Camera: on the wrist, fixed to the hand. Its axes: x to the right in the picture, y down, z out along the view.
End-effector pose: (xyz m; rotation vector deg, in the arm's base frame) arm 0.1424 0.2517 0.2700 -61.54 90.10 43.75
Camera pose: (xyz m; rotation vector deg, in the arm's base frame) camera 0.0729 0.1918 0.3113 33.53 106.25 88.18
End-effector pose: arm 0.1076 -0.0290 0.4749 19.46 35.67 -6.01
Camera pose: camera 0.0484 0.0377 0.4284 51.11 -8.18 65.70
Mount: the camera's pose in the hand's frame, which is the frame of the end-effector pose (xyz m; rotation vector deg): -0.0202 0.0380 -0.0909 12.86 -22.82 84.10
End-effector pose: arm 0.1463 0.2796 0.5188 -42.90 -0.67 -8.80
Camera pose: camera 0.1278 0.2481 0.4251 -23.23 7.96 78.60
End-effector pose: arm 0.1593 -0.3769 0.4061 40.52 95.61 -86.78
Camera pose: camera 0.1862 -0.2801 0.4020 70.52 19.65 -36.26
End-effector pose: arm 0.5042 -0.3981 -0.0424 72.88 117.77 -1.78
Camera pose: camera 0.4895 -0.3607 0.0498 135.45 26.63 8.46
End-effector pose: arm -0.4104 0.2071 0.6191 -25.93 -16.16 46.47
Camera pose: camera -0.4105 0.1895 0.5201 -12.66 -10.68 134.97
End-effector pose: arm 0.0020 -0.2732 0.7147 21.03 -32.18 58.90
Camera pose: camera -0.0153 -0.2205 0.6308 18.99 -64.30 141.56
